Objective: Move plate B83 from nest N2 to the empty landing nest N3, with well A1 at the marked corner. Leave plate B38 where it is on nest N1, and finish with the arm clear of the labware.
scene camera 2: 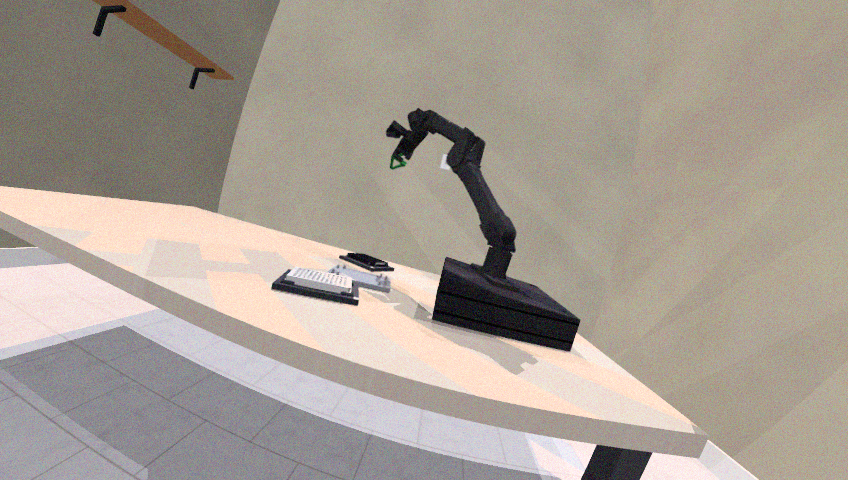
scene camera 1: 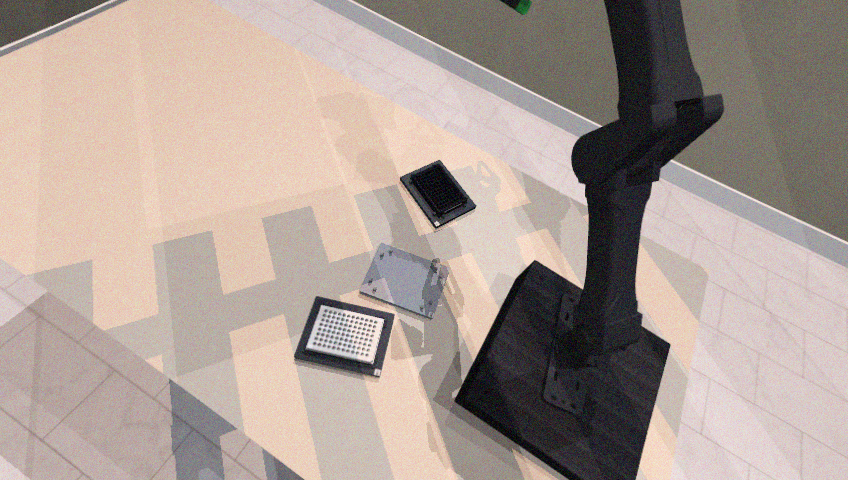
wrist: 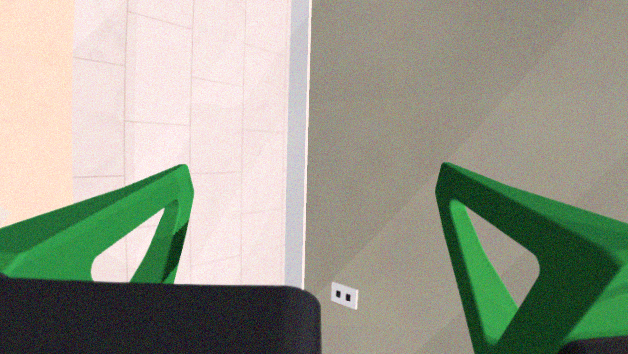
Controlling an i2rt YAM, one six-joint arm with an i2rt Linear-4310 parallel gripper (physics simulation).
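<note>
A white multi-well plate sits on a dark nest. A black multi-well plate sits on another dark nest. The empty grey nest N3, with small posts near its edges, lies between them. No plate or nest labels can be read, so I cannot tell which plate is B83 or B38. Each nest has a small light mark at one corner in scene camera 1. My gripper is open and empty, high above the table, well clear of the plates.
The arm's black base block stands right of the nests. Pale wood table carries everything. A wall shelf is at upper left. A wall socket shows beyond the fingers.
</note>
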